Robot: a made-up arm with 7 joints. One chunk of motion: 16 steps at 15 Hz.
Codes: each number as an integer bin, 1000 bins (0 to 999) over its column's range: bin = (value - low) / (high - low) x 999, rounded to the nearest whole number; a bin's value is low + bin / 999 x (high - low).
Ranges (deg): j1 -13..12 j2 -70..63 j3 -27..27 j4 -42..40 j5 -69..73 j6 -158..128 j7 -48..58
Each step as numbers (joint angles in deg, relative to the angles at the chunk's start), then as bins.
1 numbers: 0.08 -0.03 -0.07 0.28 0.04 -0.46 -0.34
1 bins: 523 526 498 515 486 550 449
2 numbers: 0.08 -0.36 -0.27 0.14 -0.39 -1.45 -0.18
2 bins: 523 523 495 513 483 547 451
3 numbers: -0.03 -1.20 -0.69 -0.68 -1.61 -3.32 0.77
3 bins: 518 517 487 503 474 540 460
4 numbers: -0.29 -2.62 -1.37 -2.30 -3.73 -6.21 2.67
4 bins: 508 506 474 484 459 530 478
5 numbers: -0.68 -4.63 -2.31 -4.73 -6.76 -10.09 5.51
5 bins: 492 491 457 454 438 517 504
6 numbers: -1.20 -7.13 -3.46 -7.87 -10.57 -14.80 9.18
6 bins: 472 472 435 416 411 500 539
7 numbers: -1.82 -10.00 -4.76 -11.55 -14.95 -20.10 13.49
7 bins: 447 451 411 371 380 482 580
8 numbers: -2.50 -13.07 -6.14 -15.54 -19.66 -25.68 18.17
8 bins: 420 428 386 322 347 462 624
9 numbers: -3.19 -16.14 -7.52 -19.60 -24.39 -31.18 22.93
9 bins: 392 405 360 273 314 443 668
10 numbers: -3.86 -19.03 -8.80 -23.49 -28.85 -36.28 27.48
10 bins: 365 383 337 226 282 425 711
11 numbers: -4.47 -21.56 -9.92 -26.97 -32.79 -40.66 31.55
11 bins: 341 364 316 183 255 410 750
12 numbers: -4.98 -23.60 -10.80 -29.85 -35.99 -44.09 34.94
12 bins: 320 349 300 148 232 398 782
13 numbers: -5.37 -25.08 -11.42 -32.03 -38.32 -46.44 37.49
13 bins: 305 337 288 121 216 390 806
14 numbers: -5.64 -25.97 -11.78 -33.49 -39.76 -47.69 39.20
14 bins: 294 331 282 104 206 385 822
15 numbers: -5.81 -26.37 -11.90 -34.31 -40.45 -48.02 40.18
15 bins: 287 328 279 94 201 384 831
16 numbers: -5.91 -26.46 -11.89 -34.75 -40.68 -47.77 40.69
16 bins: 283 327 280 88 199 385 836
